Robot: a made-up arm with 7 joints. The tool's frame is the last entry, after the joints. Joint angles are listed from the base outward. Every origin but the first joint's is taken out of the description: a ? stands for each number. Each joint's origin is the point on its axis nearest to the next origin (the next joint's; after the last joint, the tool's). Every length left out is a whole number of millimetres.
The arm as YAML. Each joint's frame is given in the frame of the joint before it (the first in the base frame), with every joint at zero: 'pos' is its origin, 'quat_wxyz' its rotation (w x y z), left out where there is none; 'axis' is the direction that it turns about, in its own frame. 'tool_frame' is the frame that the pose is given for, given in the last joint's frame.
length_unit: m
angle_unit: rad
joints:
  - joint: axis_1
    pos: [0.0, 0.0, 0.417]
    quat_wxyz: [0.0, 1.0, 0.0, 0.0]
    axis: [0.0, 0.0, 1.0]
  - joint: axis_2
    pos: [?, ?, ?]
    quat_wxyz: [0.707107, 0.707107, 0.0, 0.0]
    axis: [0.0, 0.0, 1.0]
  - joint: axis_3
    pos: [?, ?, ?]
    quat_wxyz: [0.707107, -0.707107, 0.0, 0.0]
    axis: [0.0, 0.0, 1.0]
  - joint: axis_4
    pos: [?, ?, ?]
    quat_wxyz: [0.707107, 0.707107, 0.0, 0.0]
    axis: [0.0, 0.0, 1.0]
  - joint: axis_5
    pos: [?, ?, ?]
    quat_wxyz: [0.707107, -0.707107, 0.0, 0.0]
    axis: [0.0, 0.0, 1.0]
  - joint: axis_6
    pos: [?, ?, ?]
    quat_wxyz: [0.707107, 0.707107, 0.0, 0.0]
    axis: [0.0, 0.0, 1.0]
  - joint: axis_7
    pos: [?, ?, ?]
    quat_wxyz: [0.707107, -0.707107, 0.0, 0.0]
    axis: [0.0, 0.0, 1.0]
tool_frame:
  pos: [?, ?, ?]
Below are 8 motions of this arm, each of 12 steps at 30 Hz.
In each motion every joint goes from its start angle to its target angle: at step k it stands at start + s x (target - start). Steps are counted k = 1, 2, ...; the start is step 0. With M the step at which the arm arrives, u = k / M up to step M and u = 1 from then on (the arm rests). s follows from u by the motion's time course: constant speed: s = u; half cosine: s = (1 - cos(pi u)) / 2; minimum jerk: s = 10 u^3 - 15 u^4 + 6 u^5.
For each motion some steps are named. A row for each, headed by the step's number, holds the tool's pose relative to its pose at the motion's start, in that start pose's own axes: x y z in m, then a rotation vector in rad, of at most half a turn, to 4 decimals.
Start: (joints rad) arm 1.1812 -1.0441 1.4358 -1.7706 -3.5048 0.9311 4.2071
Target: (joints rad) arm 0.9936 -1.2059 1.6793 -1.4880 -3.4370 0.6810 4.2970
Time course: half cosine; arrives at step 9
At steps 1, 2, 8, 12:
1: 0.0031 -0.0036 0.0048 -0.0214 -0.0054 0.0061
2: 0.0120 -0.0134 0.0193 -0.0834 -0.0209 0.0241
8: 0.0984 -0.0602 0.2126 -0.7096 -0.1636 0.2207
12: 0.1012 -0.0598 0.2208 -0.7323 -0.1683 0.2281

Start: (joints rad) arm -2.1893 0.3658 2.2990 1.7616 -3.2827 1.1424 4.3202
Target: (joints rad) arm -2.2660 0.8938 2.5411 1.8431 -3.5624 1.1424 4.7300
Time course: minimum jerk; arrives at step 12
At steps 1, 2, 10, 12:
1: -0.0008 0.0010 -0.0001 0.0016 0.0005 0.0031
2: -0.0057 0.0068 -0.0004 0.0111 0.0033 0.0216
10: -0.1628 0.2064 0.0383 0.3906 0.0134 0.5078
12: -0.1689 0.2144 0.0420 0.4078 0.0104 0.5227

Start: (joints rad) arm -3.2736 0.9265 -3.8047 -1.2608 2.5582 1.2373 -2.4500
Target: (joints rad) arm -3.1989 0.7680 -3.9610 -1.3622 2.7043 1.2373 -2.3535
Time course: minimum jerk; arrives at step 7
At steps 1, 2, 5, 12:
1: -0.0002 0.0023 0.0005 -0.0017 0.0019 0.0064
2: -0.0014 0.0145 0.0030 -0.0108 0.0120 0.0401
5: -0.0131 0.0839 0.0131 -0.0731 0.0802 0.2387
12: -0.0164 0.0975 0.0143 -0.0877 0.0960 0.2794

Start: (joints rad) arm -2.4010 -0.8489 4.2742 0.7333 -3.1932 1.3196 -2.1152
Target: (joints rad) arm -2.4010 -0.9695 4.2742 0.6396 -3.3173 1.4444 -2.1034
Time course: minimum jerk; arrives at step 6
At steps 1, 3, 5, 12:
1: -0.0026 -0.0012 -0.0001 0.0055 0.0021 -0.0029
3: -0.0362 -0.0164 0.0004 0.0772 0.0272 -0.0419
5: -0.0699 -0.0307 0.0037 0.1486 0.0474 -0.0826
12: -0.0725 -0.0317 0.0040 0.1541 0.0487 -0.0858

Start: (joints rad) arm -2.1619 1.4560 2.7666 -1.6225 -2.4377 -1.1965 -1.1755
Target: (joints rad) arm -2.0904 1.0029 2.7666 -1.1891 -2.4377 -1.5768 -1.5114
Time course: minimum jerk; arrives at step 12
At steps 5, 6, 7, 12:
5: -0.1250 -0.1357 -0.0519 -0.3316 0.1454 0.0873
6: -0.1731 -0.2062 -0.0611 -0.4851 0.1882 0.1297
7: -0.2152 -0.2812 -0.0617 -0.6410 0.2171 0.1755
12: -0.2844 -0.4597 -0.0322 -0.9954 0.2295 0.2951

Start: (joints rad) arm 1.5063 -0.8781 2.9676 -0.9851 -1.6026 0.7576 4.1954
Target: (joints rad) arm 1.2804 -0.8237 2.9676 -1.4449 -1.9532 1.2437 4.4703
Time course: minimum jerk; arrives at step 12
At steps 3, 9, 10, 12:
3: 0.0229 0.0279 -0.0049 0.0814 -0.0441 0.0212
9: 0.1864 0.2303 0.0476 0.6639 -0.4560 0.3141
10: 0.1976 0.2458 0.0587 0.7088 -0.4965 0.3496
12: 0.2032 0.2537 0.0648 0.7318 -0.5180 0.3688

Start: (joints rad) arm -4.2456 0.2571 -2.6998 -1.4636 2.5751 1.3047 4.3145
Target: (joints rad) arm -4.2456 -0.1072 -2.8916 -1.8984 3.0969 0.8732 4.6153
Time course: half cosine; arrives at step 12
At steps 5, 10, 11, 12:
5: -0.0347 0.0320 0.0045 -0.1282 0.0761 0.2007
10: -0.0817 0.0856 0.0076 -0.3217 0.2043 0.5866
11: -0.0854 0.0906 0.0077 -0.3391 0.2161 0.6250
12: -0.0867 0.0924 0.0077 -0.3450 0.2201 0.6383

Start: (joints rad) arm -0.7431 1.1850 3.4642 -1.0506 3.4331 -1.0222 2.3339
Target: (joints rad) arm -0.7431 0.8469 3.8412 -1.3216 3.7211 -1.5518 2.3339
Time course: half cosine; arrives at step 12
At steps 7, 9, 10, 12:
7: 0.1716 -0.0018 0.0494 0.2504 -0.1113 0.3000
9: 0.2296 -0.0004 0.0791 0.3287 -0.1358 0.3909
10: 0.2496 0.0003 0.0911 0.3548 -0.1429 0.4209
12: 0.2662 0.0011 0.1019 0.3762 -0.1483 0.4451

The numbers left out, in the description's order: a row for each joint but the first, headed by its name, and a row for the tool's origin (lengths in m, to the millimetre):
axis_2: 0.0 0.012 0.0
axis_3: 0.0 -0.446 0.0
axis_4: 0.0 0.018 0.0
axis_5: 0.0 -0.429 0.0
axis_6: 0.0 0.001 0.0
axis_7: 0.0 -0.153 0.0
tool: 0.0 0.0 0.0

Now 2 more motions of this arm.
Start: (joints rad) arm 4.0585 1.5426 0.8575 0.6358 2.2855 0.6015 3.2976
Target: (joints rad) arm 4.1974 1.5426 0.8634 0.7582 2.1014 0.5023 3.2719
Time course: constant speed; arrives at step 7
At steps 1, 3, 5, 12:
1: 0.0143 0.0267 0.0003 0.0404 -0.0332 -0.0130
3: 0.0420 0.0801 0.0040 0.1225 -0.0969 -0.0410
5: 0.0686 0.1331 0.0118 0.2061 -0.1570 -0.0714
12: 0.0938 0.1854 0.0237 0.2911 -0.2133 -0.1043

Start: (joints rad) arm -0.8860 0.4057 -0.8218 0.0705 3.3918 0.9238 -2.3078
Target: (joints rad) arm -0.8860 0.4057 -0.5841 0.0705 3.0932 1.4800 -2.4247
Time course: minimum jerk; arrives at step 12
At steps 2, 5, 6, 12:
2: -0.0016 0.0027 0.0000 0.0159 0.0117 -0.0050
5: -0.0155 0.0261 0.0021 0.1538 0.1163 -0.0467
6: -0.0222 0.0376 0.0048 0.2208 0.1695 -0.0659
12: -0.0428 0.0729 0.0207 0.4341 0.3512 -0.1206

